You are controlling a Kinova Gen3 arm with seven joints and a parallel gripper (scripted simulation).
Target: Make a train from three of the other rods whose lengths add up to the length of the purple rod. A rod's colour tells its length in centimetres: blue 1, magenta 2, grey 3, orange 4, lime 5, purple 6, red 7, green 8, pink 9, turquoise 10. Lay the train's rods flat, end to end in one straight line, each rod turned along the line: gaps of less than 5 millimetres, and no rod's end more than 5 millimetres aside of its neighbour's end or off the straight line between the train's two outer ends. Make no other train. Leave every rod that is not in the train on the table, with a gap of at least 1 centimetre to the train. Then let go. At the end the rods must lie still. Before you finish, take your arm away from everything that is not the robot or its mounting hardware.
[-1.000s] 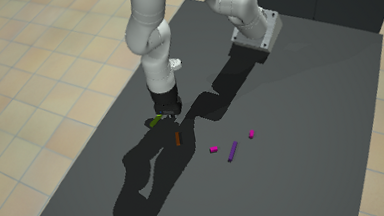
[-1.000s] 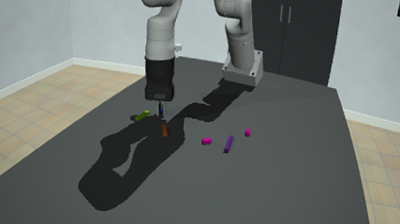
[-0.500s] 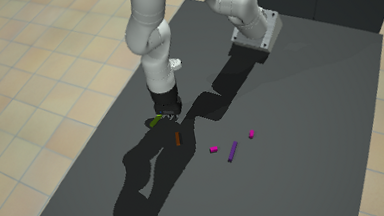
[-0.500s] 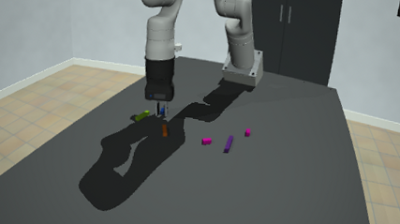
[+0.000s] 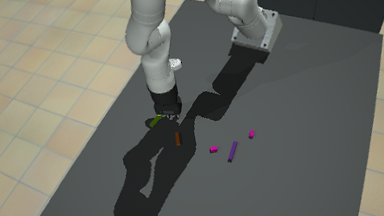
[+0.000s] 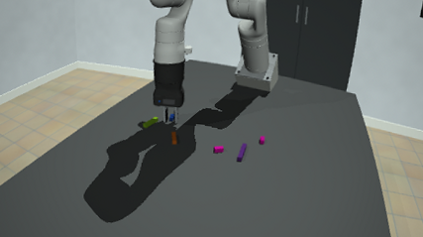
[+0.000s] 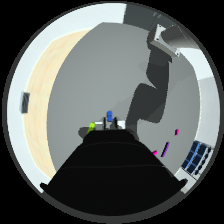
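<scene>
Right now my hand is 40 mm to the left of the lime rod, 40 mm short of it and 10 mm above it. The rest, counted from my hand: orange rod (70 mm ahead, 60 mm to the left, 10 mm below); then purple rod (220 mm to the left, 30 mm ahead, 10 mm below).
</scene>
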